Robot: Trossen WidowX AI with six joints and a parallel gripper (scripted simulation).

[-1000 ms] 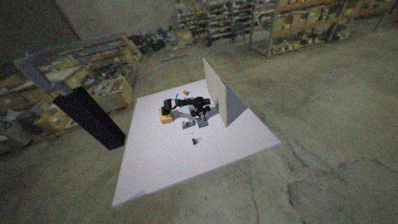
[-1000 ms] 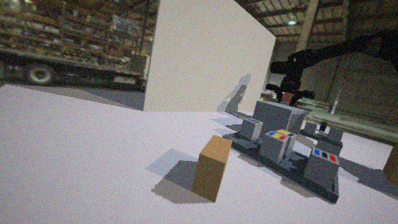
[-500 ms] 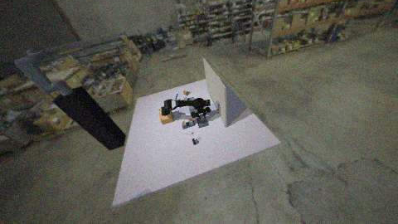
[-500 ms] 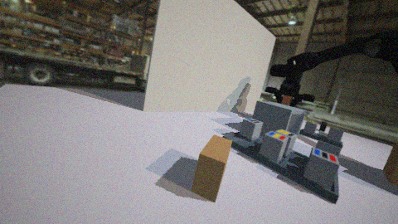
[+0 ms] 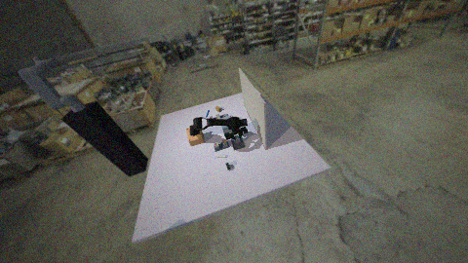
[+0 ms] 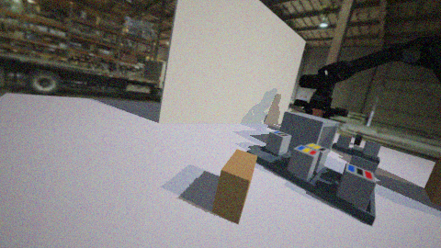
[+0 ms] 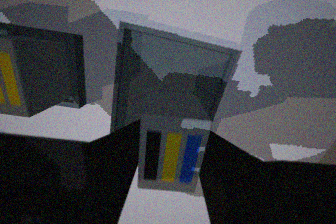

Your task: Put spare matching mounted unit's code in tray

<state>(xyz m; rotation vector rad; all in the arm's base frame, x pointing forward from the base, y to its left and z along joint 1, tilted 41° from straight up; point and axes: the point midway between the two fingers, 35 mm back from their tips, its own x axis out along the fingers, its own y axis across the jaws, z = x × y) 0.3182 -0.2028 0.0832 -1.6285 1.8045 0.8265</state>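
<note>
My gripper tip is now 10 mm past the dark grey tray and 40 mm above it. The rest, counted from my gripper tip: tall beige panel 230 mm ahead, 180 mm to the left, 180 mm above; tall grey box 30 mm behind, 220 mm to the left, 10 mm above; grey spare 20 mm above.
</note>
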